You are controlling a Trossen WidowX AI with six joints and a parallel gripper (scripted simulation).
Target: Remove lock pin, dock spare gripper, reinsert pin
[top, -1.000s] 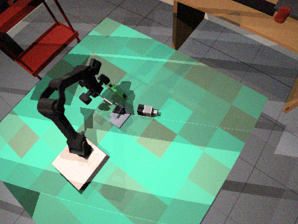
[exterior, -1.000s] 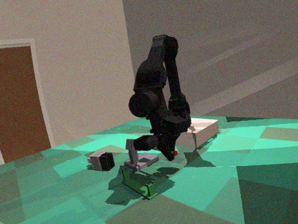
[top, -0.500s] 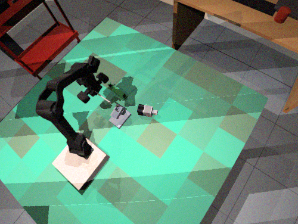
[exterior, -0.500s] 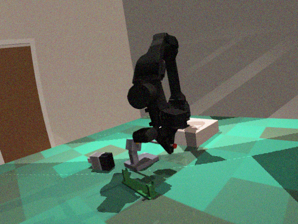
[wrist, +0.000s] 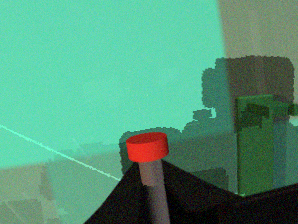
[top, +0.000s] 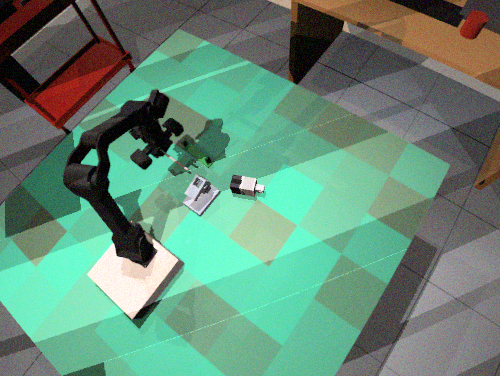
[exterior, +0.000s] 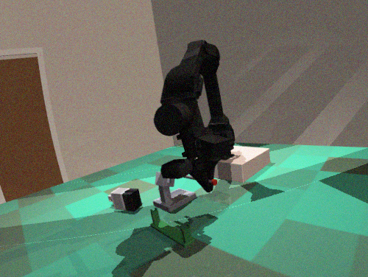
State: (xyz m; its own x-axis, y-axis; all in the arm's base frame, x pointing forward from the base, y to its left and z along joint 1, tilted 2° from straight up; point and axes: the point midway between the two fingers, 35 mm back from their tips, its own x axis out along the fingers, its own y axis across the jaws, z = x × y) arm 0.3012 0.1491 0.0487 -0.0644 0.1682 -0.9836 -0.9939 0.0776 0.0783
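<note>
The green pin rest lies 9 cm ahead of my gripper tip, 6 cm to the right of it and 6 cm below it. From my gripper tip the other things lie so: grey mount: 3 cm behind, 17 cm to the right, 3 cm below; then spare gripper: 7 cm ahead, 30 cm to the right, 6 cm below.
</note>
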